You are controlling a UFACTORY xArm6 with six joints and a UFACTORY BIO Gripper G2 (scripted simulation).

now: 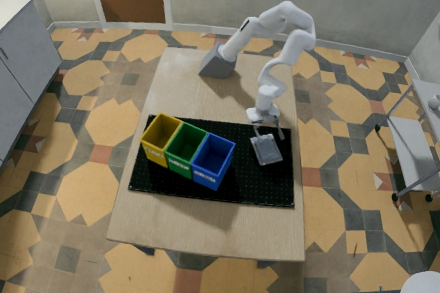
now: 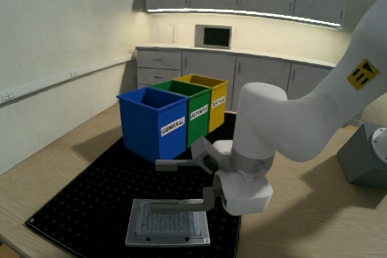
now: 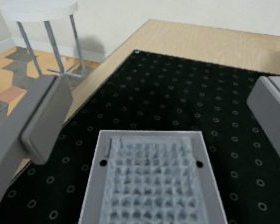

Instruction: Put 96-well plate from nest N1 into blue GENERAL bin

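Now: the clear 96-well plate 10 cm below my hand. Also, from my hand: green bin: 16 cm ahead, 37 cm to the right, 3 cm below; grey plate nest N1: 11 cm below; blue general bin: 18 cm ahead, 24 cm to the right, 3 cm below.
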